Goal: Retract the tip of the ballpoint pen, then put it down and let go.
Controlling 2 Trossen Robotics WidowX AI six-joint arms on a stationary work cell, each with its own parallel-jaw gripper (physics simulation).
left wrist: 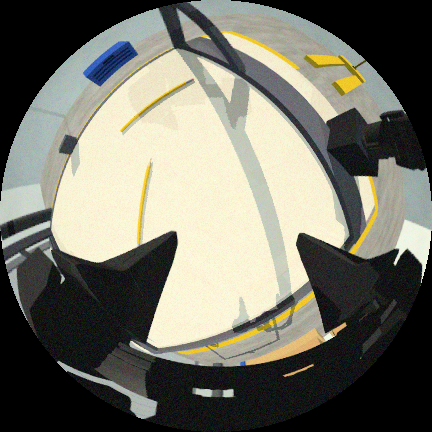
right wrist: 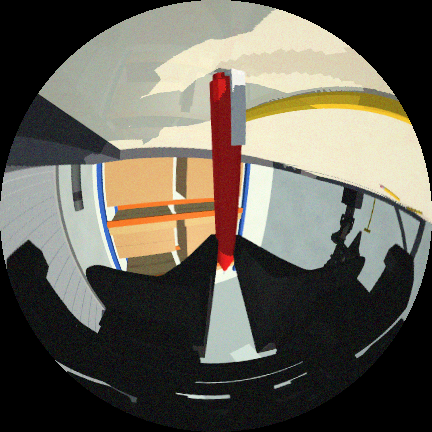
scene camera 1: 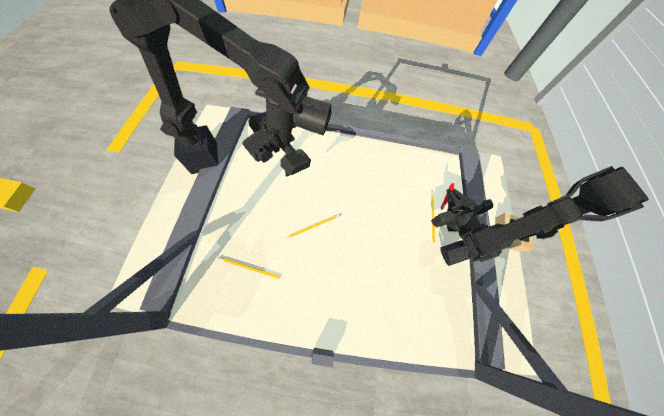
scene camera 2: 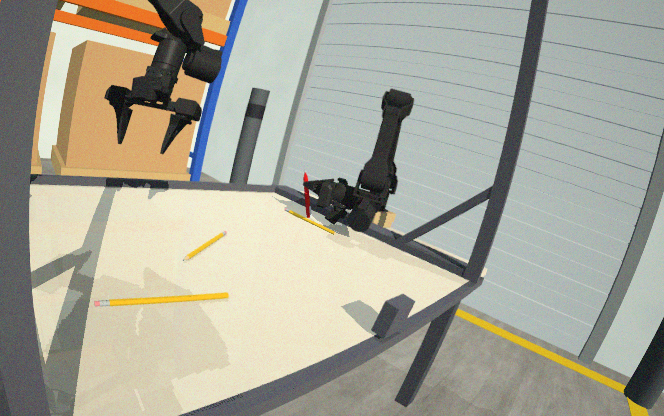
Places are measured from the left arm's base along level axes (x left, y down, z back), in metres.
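Pixels of known places: left gripper, fingertip midpoint: [left wrist: 240, 238] [right wrist: 354, 226] [scene camera 1: 278, 164] [scene camera 2: 140, 148]; right gripper, fingertip midpoint: [right wrist: 224, 240] [scene camera 1: 449, 188] [scene camera 2: 304, 183]; left arm's base, origin of the base link: [left wrist: 368, 140] [scene camera 1: 190, 139].
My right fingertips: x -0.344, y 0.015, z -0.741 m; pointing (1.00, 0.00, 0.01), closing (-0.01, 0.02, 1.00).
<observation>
For each thing: its middle in the pictures, then the offset to it from my right fingertips.
- red ballpoint pen, body centre: [right wrist: 227, 210] [scene camera 2: 307, 193] [scene camera 1: 447, 196] dz -0.002, dx -0.015, dy +0.026 m
- yellow pencil, body centre: [right wrist: 334, 99] [scene camera 2: 308, 220] [scene camera 1: 433, 215] dz +0.035, dx -0.048, dy +0.087 m
- second pencil, body centre: [scene camera 2: 206, 245] [left wrist: 141, 206] [scene camera 1: 313, 226] dz +0.430, dx +0.013, dy +0.087 m
- third pencil, body centre: [scene camera 2: 165, 299] [left wrist: 154, 101] [scene camera 1: 248, 267] dz +0.638, dx -0.063, dy +0.087 m
The red ballpoint pen [scene camera 1: 444, 202] [scene camera 2: 307, 202] [right wrist: 225, 175] stands nearly upright, pointed end up, its end with the grey-and-white clip down at or very close to the table top. In the right wrist view no white button stands out clearly beyond the barrel's lower end; contact with the table is hard to tell. My right gripper [scene camera 1: 451, 190] [scene camera 2: 306, 184] [right wrist: 224, 240] is shut on the pen near its pointed end. My left gripper [scene camera 1: 278, 154] [scene camera 2: 141, 148] [left wrist: 240, 238] is open and empty, high above the table's far left part.
A yellow pencil [scene camera 1: 433, 217] [scene camera 2: 312, 223] [right wrist: 340, 102] lies close beside the pen. A second pencil [scene camera 1: 315, 225] [scene camera 2: 206, 246] [left wrist: 145, 202] lies mid-table, and a third pencil [scene camera 1: 251, 267] [scene camera 2: 165, 299] [left wrist: 156, 102] nearer the front left. A dark frame [scene camera 1: 400, 362] edges the table.
</observation>
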